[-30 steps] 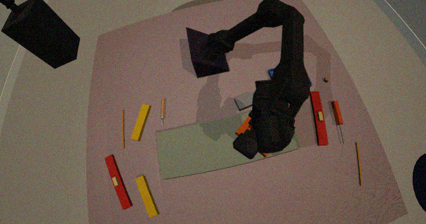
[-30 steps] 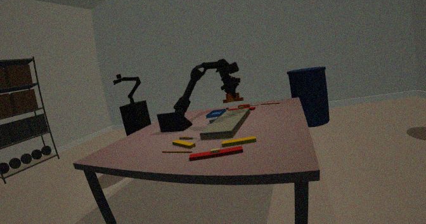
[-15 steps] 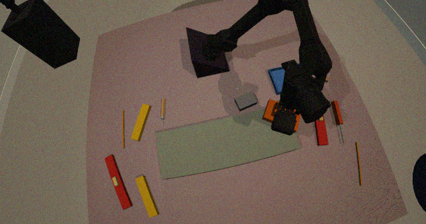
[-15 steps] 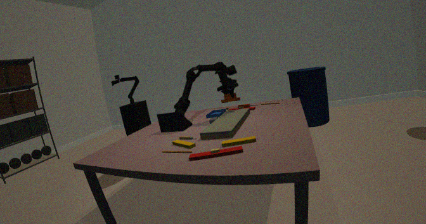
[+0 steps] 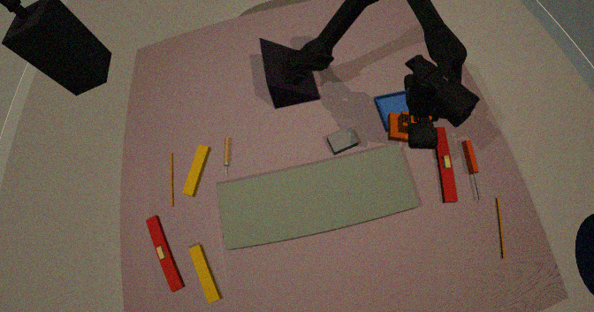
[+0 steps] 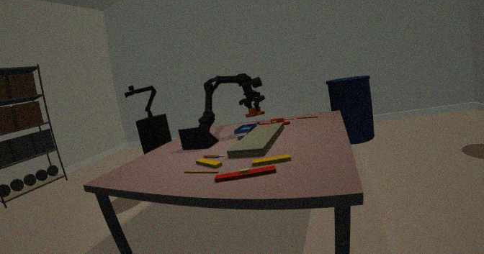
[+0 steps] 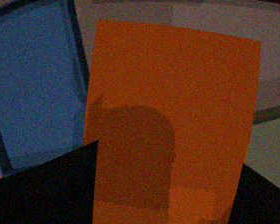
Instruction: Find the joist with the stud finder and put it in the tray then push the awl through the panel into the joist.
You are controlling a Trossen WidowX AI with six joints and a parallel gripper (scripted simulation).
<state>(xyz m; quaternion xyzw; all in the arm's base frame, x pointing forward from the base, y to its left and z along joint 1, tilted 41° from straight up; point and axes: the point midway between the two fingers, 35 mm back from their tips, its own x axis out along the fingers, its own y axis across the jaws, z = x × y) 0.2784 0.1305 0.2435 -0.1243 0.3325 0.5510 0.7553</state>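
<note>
Right now my gripper tip is 12 cm above the blue tray, 11 cm past it and 5 cm to the right of it. Round my gripper tip: orange stud finder (2 cm to the right, 2 cm above, 1 cm behind); then small cube (23 cm to the left, 12 cm below, 6 cm behind); then grey block (17 cm to the right, 12 cm below, 6 cm behind).
</note>
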